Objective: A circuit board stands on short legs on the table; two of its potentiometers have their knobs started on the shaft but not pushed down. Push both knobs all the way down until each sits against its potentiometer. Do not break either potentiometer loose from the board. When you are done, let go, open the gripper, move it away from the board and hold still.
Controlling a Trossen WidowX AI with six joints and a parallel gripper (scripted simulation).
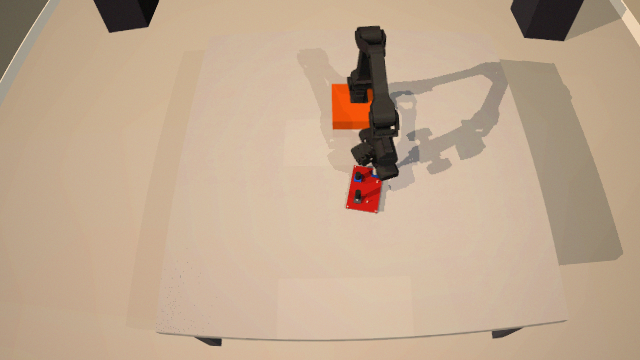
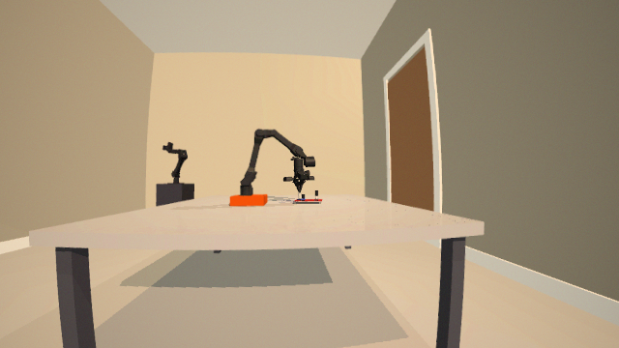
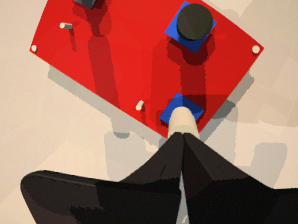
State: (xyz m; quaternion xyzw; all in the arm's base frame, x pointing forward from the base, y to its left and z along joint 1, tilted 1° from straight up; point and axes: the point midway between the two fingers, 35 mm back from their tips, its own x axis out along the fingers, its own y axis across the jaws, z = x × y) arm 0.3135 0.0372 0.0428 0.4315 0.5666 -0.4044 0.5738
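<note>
Now: gripper tip 2 cm above the blue potentiometer. Also, from my gripper tip: grey potentiometer 9 cm ahead, 6 cm to the right, 1 cm below; black knob 9 cm ahead, 6 cm to the right.
</note>
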